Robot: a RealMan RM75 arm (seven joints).
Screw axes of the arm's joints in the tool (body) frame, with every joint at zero. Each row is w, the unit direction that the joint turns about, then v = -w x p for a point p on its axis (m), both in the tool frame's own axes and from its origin. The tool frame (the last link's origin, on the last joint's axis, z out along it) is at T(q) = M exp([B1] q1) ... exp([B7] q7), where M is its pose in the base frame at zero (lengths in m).
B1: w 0 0 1 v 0 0 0
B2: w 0 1 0 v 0.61 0 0
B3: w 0 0 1 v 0 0 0
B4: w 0 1 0 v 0.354 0 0
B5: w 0 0 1 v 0 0 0
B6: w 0 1 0 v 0.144 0 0
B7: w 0 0 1 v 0 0 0
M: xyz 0 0 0.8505 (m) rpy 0 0 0 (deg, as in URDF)
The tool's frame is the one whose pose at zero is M.
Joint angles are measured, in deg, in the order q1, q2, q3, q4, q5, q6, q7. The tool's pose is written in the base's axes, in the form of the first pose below.
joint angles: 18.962, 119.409, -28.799, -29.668, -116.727, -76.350, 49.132
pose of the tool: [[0.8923 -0.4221 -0.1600 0.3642], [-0.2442 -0.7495 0.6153 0.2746], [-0.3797 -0.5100 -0.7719 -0.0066], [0 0 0 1]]
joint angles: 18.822, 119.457, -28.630, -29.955, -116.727, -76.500, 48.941
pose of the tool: [[0.8938 -0.4191 -0.1596 0.3646], [-0.2405 -0.7484 0.6182 0.2742], [-0.3785 -0.5141 -0.7697 -0.0056], [0 0 0 1]]
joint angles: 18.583, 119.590, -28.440, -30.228, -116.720, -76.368, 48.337
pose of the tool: [[0.8977 -0.4126 -0.1548 0.3657], [-0.2353 -0.7459 0.6231 0.2733], [-0.3726 -0.5229 -0.7666 -0.0051], [0 0 0 1]]
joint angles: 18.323, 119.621, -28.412, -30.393, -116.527, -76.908, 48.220
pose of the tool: [[0.8966 -0.4125 -0.1612 0.3655], [-0.2315 -0.7468 0.6234 0.2717], [-0.3776 -0.5216 -0.7651 -0.0045], [0 0 0 1]]
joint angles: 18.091, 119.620, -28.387, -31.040, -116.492, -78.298, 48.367
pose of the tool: [[0.8960 -0.4073 -0.1771 0.3635], [-0.2206 -0.7543 0.6184 0.2703], [-0.3854 -0.5150 -0.7657 -0.0024], [0 0 0 1]]
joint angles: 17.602, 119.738, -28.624, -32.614, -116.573, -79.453, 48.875
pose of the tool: [[0.8991 -0.3980 -0.1822 0.3626], [-0.2115 -0.7594 0.6153 0.2689], [-0.3832 -0.5147 -0.7669 0.0016], [0 0 0 1]]
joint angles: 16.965, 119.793, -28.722, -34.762, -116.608, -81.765, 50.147
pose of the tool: [[0.8975 -0.3934 -0.1992 0.3601], [-0.2014 -0.7675 0.6086 0.2664], [-0.3923 -0.5061 -0.7681 0.0081], [0 0 0 1]]
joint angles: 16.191, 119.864, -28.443, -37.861, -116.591, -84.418, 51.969
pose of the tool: [[0.8959 -0.3896 -0.2132 0.3576], [-0.1904 -0.7707 0.6081 0.2643], [-0.4013 -0.5043 -0.7647 0.0186], [0 0 0 1]]
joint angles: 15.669, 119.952, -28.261, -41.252, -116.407, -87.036, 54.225
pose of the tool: [[0.8944 -0.3847 -0.2282 0.3533], [-0.1784 -0.7746 0.6068 0.2638], [-0.4102 -0.5020 -0.7614 0.0299], [0 0 0 1]]
